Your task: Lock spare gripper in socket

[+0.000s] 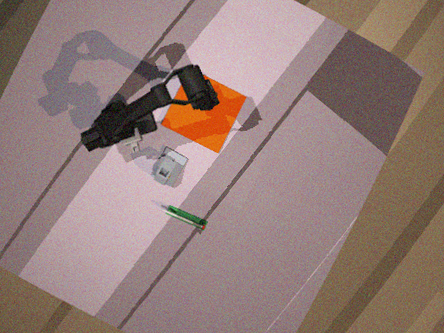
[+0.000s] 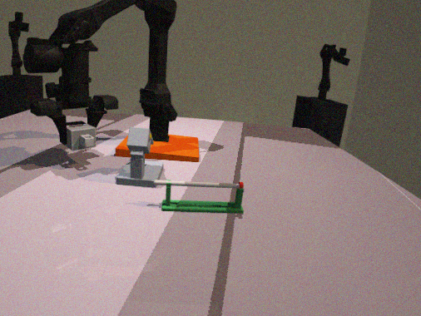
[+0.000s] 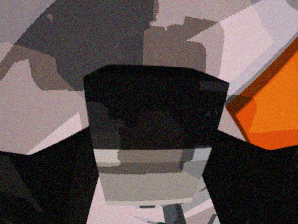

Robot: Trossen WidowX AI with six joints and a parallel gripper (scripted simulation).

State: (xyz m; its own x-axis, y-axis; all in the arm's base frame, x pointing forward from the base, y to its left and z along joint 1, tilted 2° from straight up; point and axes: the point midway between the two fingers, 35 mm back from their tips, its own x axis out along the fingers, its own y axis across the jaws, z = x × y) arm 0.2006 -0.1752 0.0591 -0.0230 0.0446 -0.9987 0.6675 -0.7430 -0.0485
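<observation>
Right now my gripper tip is 10 mm short of the spare gripper, 10 mm to the right of it and 20 mm below it. The rest, counted from my gripper tip: green rack 190 mm ahead, 280 mm to the left, 30 mm below; grey mount 70 mm ahead, 160 mm to the left.
</observation>
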